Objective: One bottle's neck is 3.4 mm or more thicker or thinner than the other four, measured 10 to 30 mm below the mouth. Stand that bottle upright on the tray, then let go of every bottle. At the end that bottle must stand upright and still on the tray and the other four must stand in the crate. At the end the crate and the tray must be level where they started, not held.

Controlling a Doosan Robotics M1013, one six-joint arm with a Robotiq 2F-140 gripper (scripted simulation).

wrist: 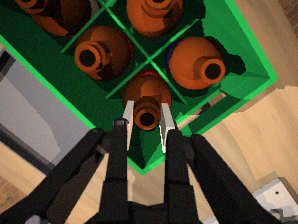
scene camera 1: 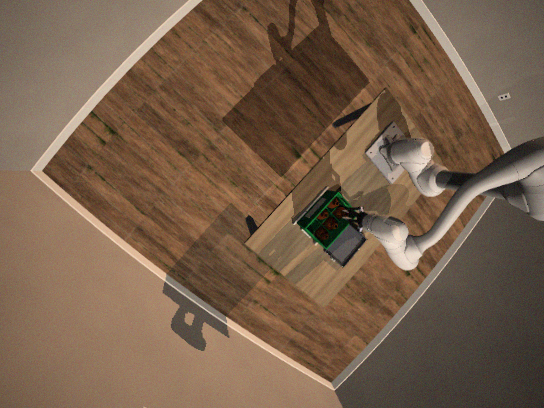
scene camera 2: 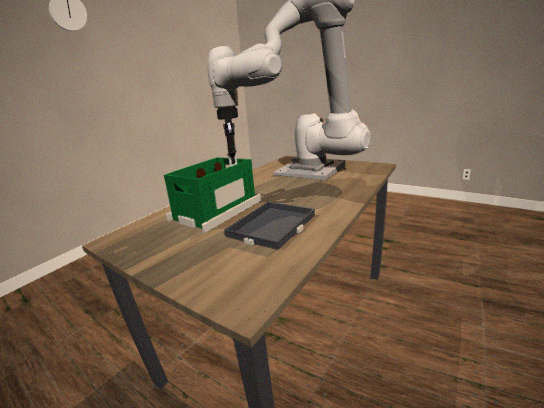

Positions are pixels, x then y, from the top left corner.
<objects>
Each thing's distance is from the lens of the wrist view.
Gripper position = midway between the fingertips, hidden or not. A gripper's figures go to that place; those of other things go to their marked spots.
my gripper (wrist: 147, 112): 0.22 m
green crate (wrist: 51, 59): 0.24 m
</objects>
